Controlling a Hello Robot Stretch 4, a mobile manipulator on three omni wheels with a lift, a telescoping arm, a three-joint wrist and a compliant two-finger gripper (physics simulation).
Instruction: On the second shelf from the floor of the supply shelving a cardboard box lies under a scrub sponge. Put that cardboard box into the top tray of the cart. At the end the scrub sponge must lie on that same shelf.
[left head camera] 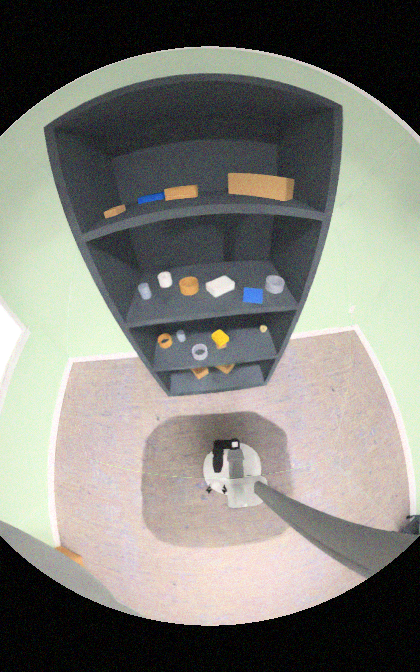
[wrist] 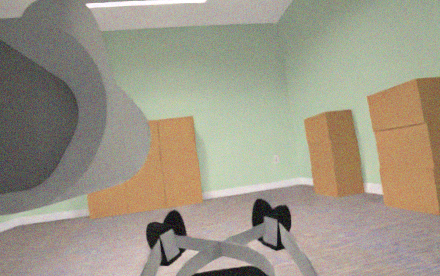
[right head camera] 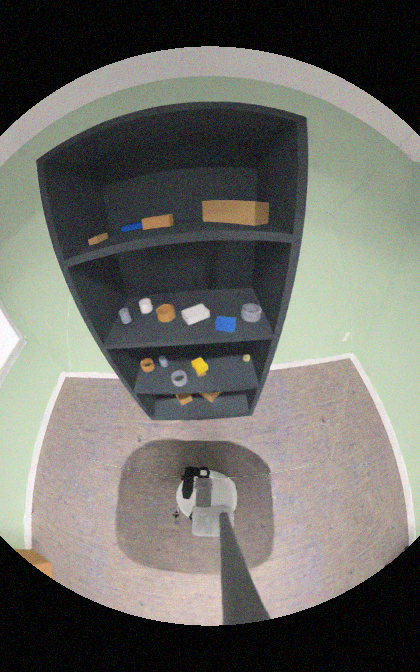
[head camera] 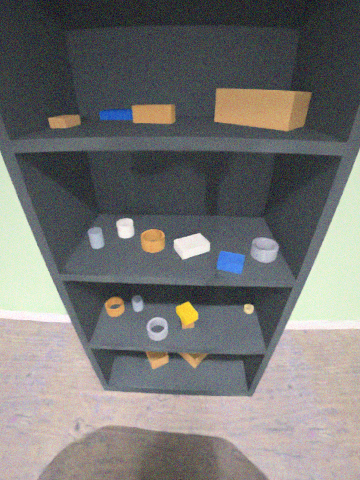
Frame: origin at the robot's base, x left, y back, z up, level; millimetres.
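Seen in the pictures: gripper, fingertip midpoint: [wrist: 218,221].
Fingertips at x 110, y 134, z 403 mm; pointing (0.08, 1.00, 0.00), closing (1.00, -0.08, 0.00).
A point is followed by its place in that frame.
A yellow scrub sponge [head camera: 187,313] {x 33, y -810, z 602 mm} [left head camera: 220,338] [right head camera: 199,365] lies on top of a small cardboard box [head camera: 188,325] {x 26, y -795, z 527 mm} [left head camera: 221,346] [right head camera: 202,374] on the second shelf from the floor of the dark supply shelving [head camera: 180,145] {x 56, y -677, z 1401 mm} [left head camera: 329,165] [right head camera: 301,175]. The sponge covers much of the box. A dark corner of what looks like the cart [left head camera: 412,524] shows at the right edge of the left head view; its top tray cannot be made out. My gripper [wrist: 218,221] {x 110, y 134, z 403 mm} [left head camera: 217,490] [right head camera: 183,515] is open and empty, beside my base, away from the shelving.
On the sponge's shelf stand a grey ring [head camera: 157,336] {x 166, y -710, z 542 mm}, an orange ring [head camera: 115,314] {x 412, y -825, z 523 mm}, a small grey cylinder [head camera: 137,303] {x 298, y -870, z 573 mm} and a small beige piece [head camera: 249,309] {x -292, y -918, z 532 mm}. Cardboard boxes [head camera: 158,360] {x 202, y -804, z 127 mm} lie on the bottom shelf. Large orange-brown boxes [wrist: 177,165] {x -79, y 3294, z 464 mm} [wrist: 407,160] {x 1455, y 1456, z 297 mm} stand near the walls.
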